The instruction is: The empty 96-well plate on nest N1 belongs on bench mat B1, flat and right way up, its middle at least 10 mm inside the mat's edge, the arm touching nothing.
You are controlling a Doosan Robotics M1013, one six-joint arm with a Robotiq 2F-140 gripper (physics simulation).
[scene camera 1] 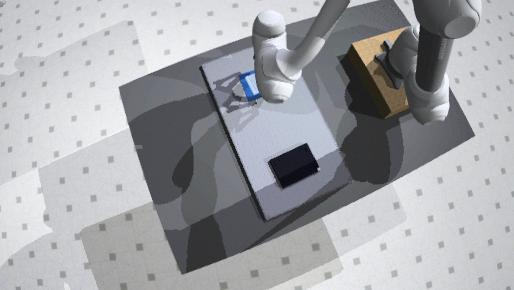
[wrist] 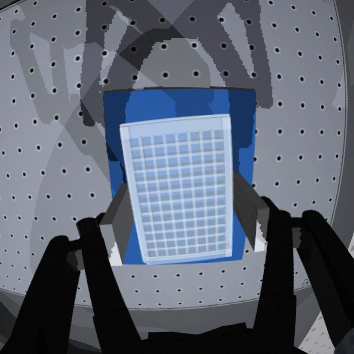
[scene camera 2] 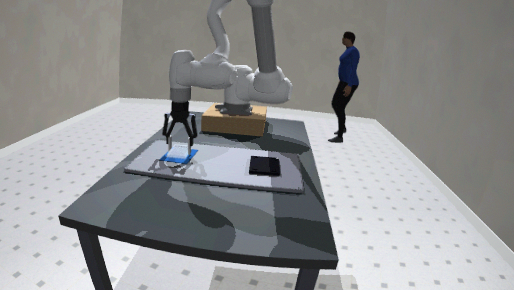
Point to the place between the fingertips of the gripper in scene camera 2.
179,152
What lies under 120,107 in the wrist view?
A blue bench mat B1.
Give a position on a black nest N1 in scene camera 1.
295,165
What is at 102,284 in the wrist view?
The gripper.
